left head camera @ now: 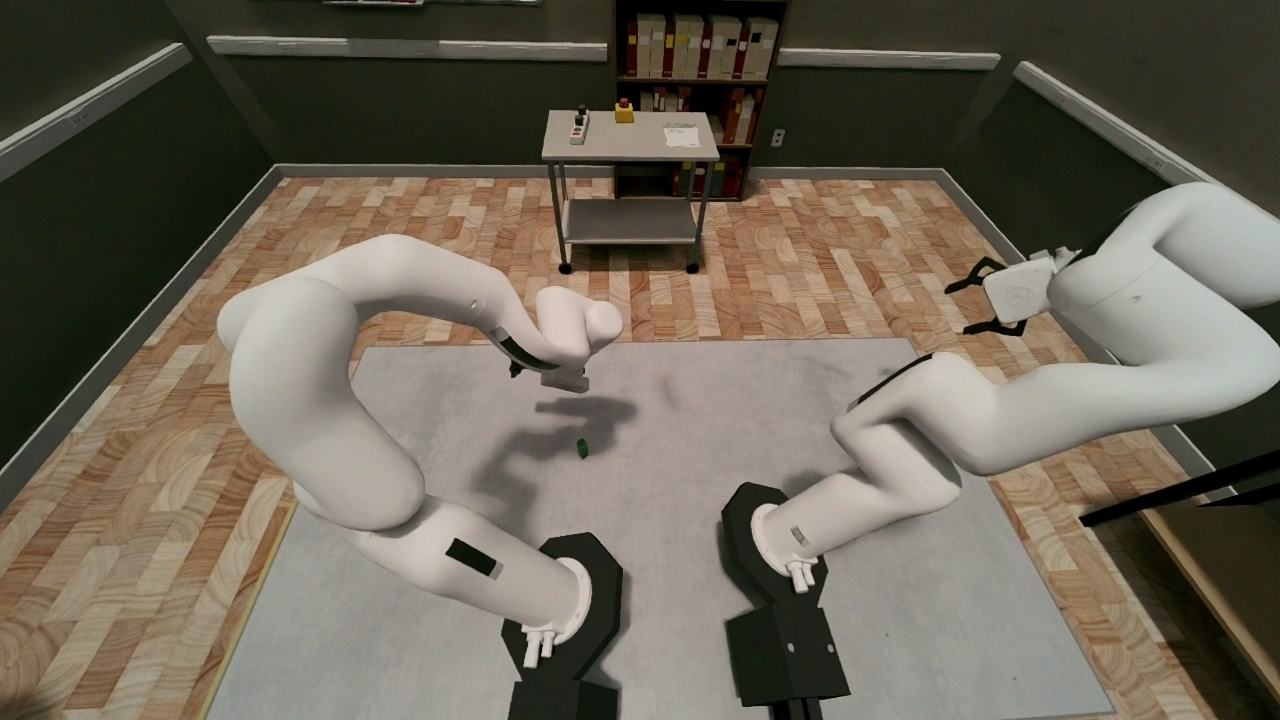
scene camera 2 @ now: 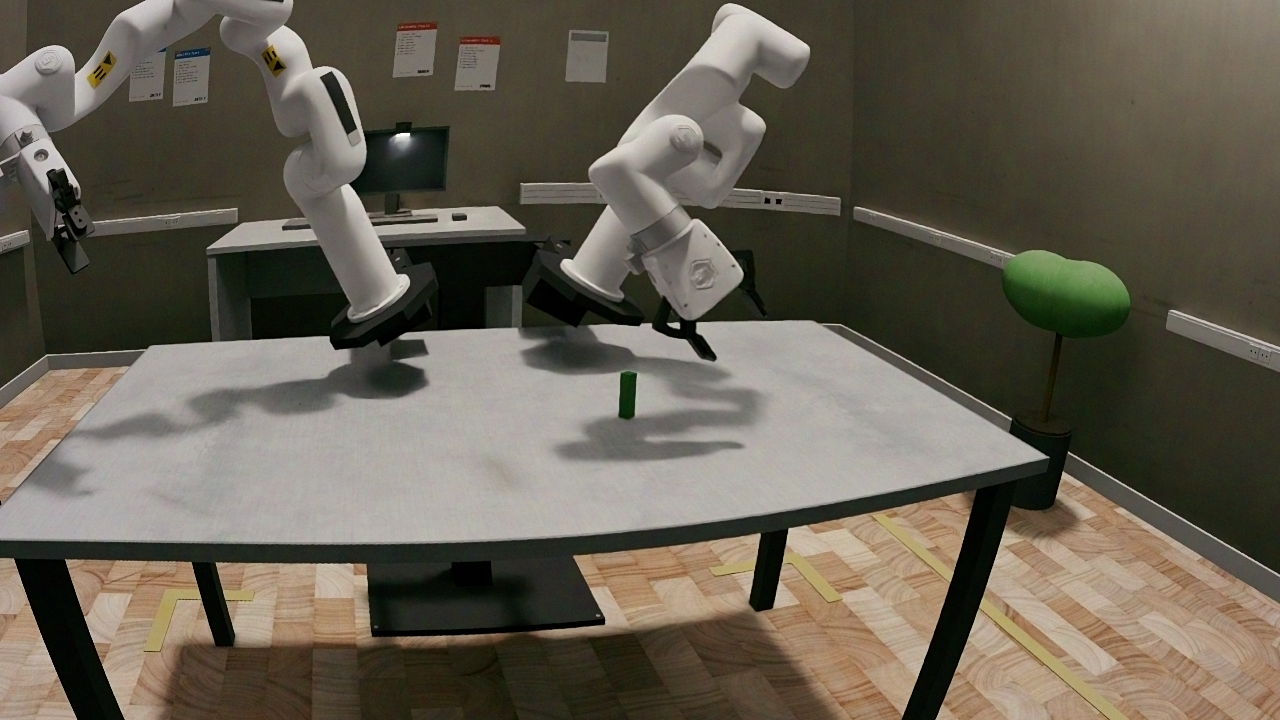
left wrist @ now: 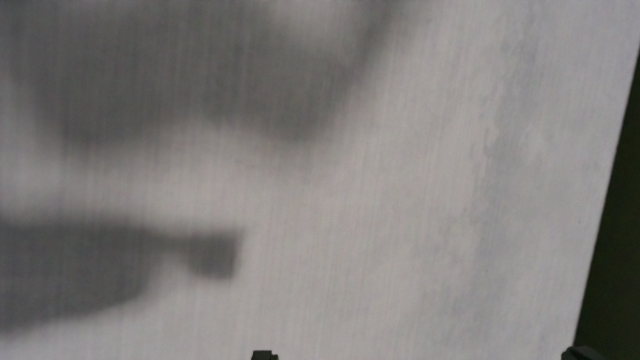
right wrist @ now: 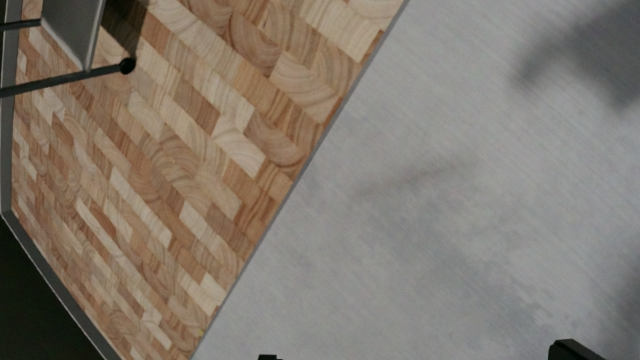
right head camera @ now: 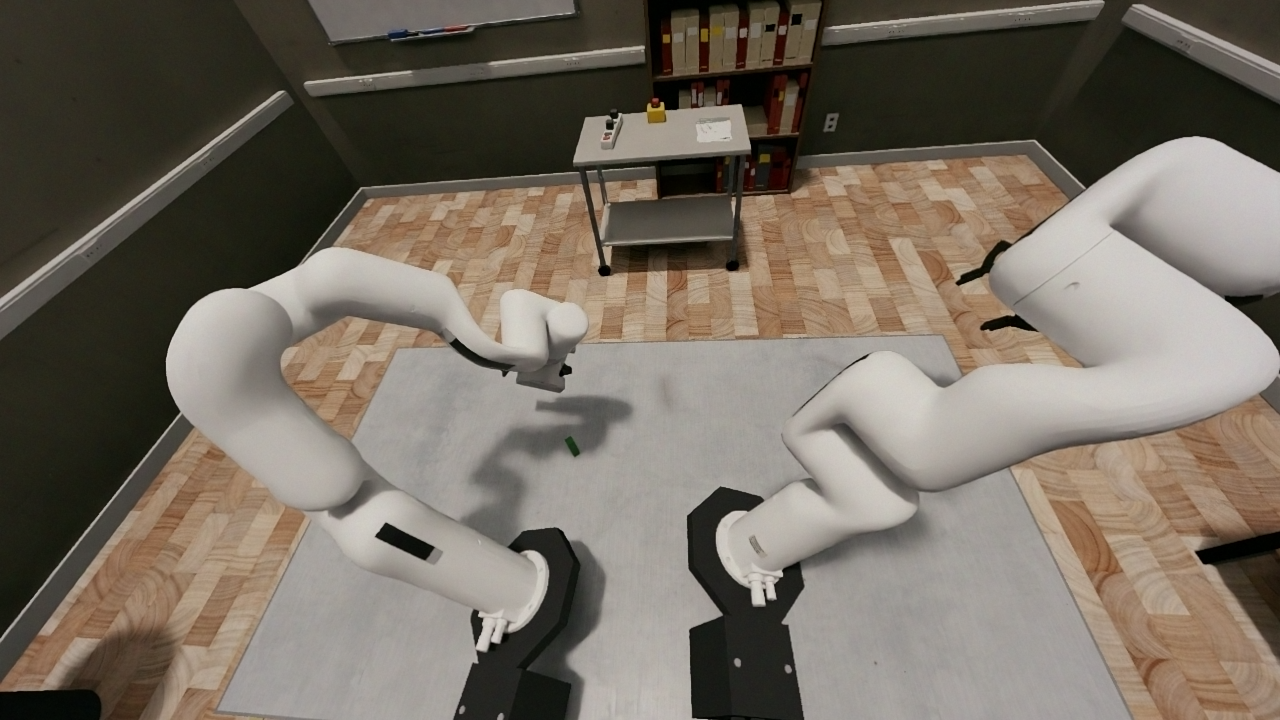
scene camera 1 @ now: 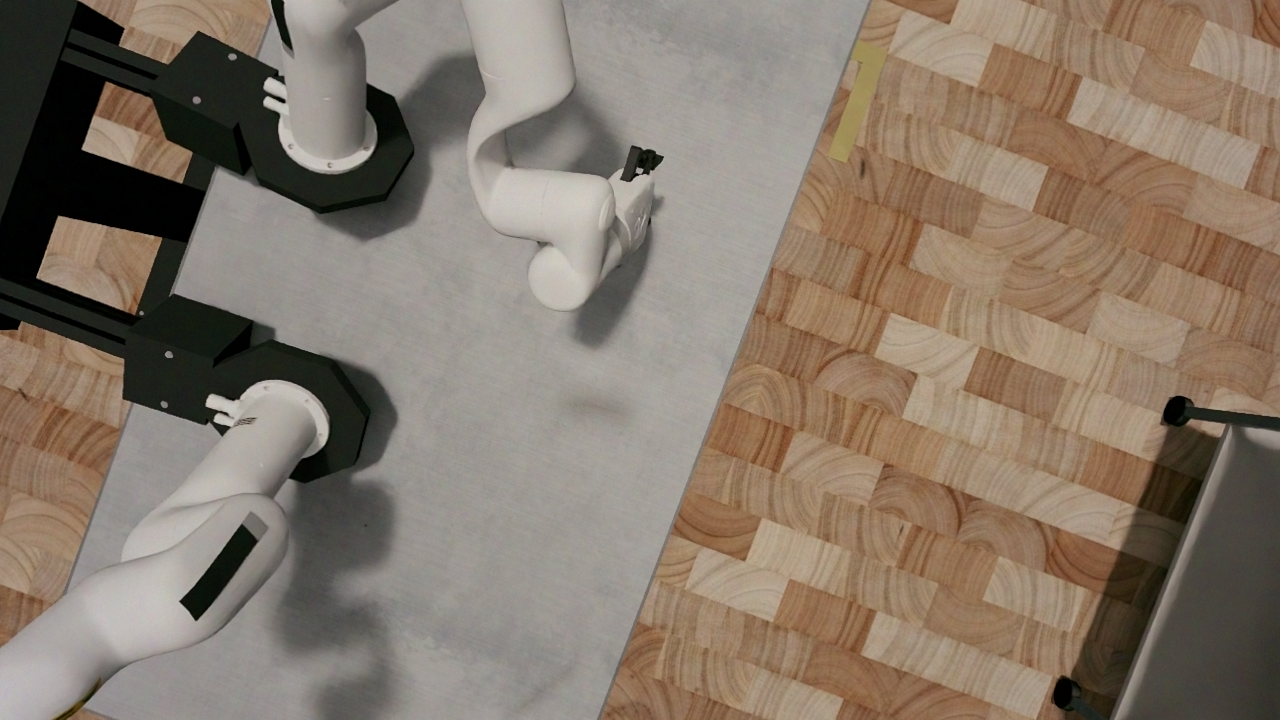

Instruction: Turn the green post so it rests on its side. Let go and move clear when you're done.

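Note:
The green post stands upright on the grey table, in front of the left arm's base. It does not show in scene camera 1 or in either wrist view. My left gripper is open and empty. It hangs above the table, apart from the post, to the post's right in scene camera 2. My right gripper is open and empty, raised high and far from the post.
The left arm's shadow falls around the post. A grey cart stands on the floor beyond the table's far edge in the head views, before a bookshelf. A desk with a monitor stands behind the arms in scene camera 2.

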